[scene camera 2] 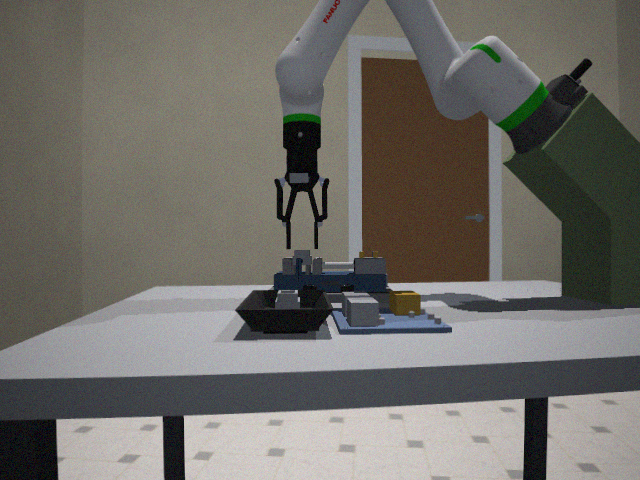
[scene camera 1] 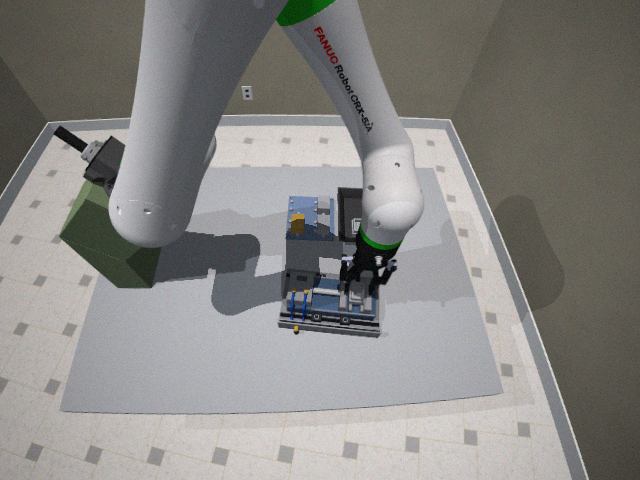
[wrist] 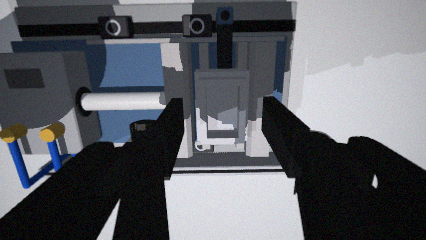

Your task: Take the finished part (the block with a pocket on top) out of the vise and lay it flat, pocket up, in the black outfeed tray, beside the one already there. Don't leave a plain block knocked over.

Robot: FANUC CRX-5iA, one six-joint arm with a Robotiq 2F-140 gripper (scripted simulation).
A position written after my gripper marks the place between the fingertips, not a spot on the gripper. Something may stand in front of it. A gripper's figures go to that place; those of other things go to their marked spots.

Scene:
My gripper [scene camera 1: 358,289]: 0.90 m from the lens. A blue fixture plate [scene camera 1: 305,205] is 1.18 m from the lens.

